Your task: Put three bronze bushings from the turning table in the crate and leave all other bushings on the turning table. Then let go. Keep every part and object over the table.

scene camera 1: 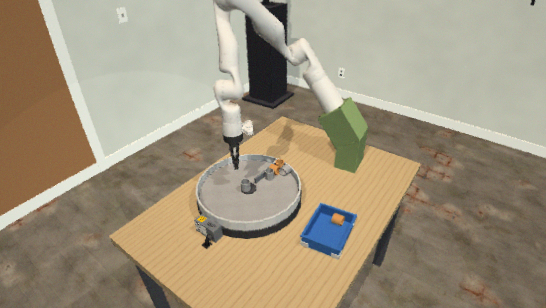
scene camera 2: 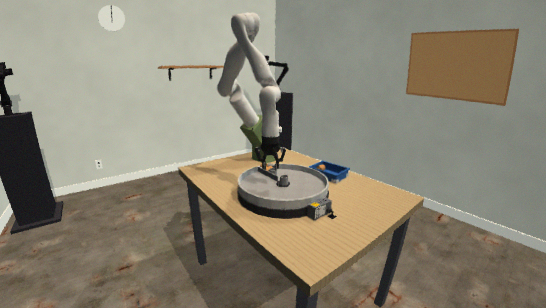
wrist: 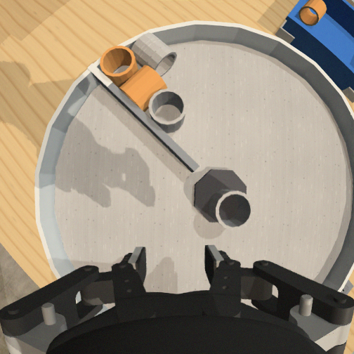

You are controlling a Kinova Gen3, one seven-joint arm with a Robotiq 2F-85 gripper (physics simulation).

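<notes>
My gripper is half open and empty above the turning table. In the wrist view one bronze bushing stands upright by the rim and divider; a second bronze bushing lies tilted beside it. A grey bushing lies against the rim side, and another grey bushing stands upright beside the second bronze one. A bronze bushing lies on its side in the blue crate.
The divider bar runs from the rim to the dark central hub. A grey hollow cylinder stands at the hub. A control box is by the turning table's edge. The green arm base stands at the back.
</notes>
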